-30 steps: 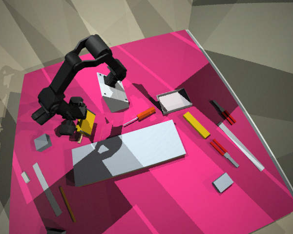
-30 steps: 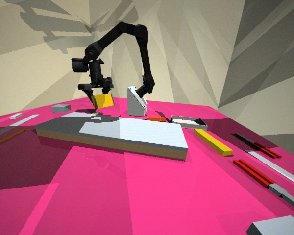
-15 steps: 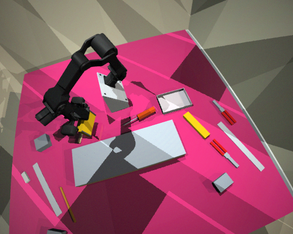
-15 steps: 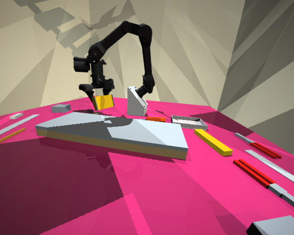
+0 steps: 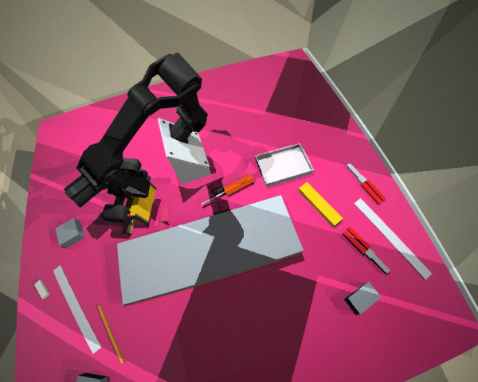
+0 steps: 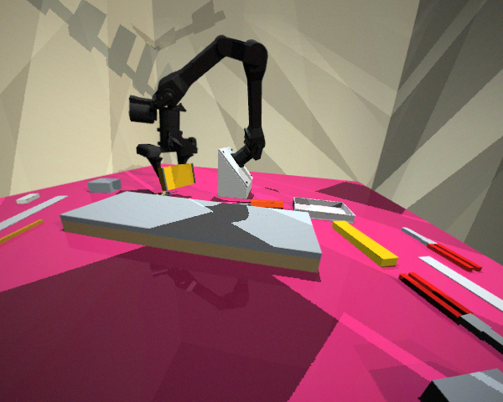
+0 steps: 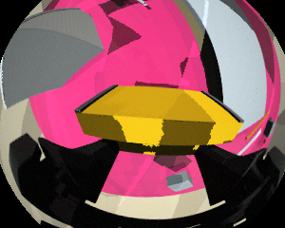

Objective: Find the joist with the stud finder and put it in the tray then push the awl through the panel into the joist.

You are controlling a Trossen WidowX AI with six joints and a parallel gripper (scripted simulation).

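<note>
The yellow stud finder lies 10 mm to the left of my gripper tip and 10 mm behind it. The rest, counted from my gripper tip: pencil (350 mm ahead, 140 mm to the right, 70 mm below); then white eraser (360 mm to the right, 180 mm ahead, 70 mm below); then awl (70 mm below, 20 mm to the right, 10 mm ahead).
</note>
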